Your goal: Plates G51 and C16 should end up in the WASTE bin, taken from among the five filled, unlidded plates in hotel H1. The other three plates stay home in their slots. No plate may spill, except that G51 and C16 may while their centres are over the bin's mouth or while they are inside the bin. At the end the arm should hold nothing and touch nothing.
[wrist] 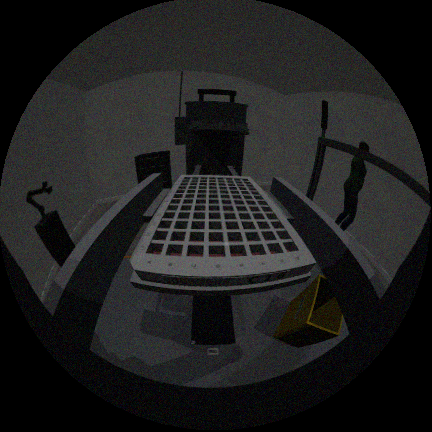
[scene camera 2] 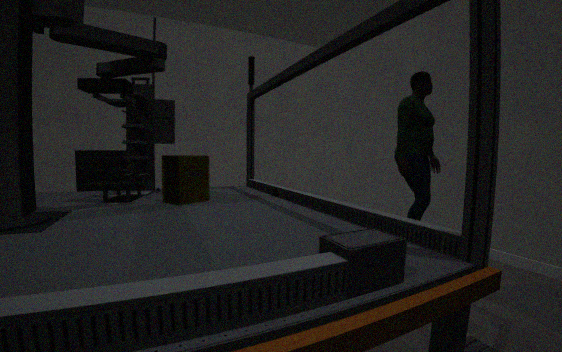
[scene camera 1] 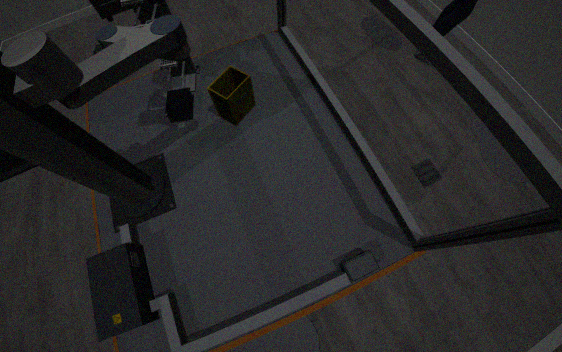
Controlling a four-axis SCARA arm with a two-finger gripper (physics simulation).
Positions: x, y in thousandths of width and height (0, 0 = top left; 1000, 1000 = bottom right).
Labels:
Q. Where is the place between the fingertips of the gripper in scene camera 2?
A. At 218, 288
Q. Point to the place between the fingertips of the gripper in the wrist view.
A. At 503, 422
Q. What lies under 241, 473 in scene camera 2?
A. A hotel H1.

